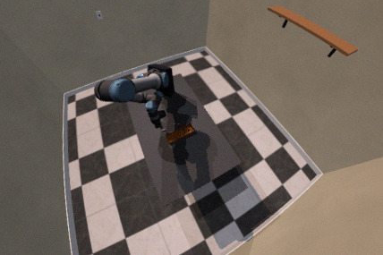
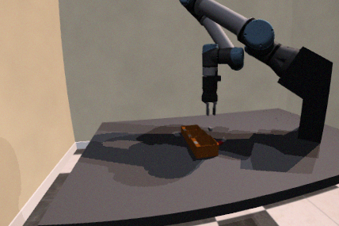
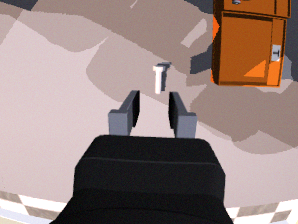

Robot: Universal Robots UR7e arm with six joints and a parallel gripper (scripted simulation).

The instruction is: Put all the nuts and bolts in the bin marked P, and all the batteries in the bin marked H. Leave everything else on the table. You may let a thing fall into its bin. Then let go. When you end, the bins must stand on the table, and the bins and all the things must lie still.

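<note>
The grey bolt lies 9 cm below my hand, 2 cm to the left of it and 1 cm ahead of it. Round my hand: red battery (12 cm ahead, 11 cm to the left, 8 cm below); then orange battery (13 cm ahead, 12 cm to the left, 8 cm below); then orange three-compartment bin (13 cm ahead, 12 cm to the left, 7 cm below).
</note>
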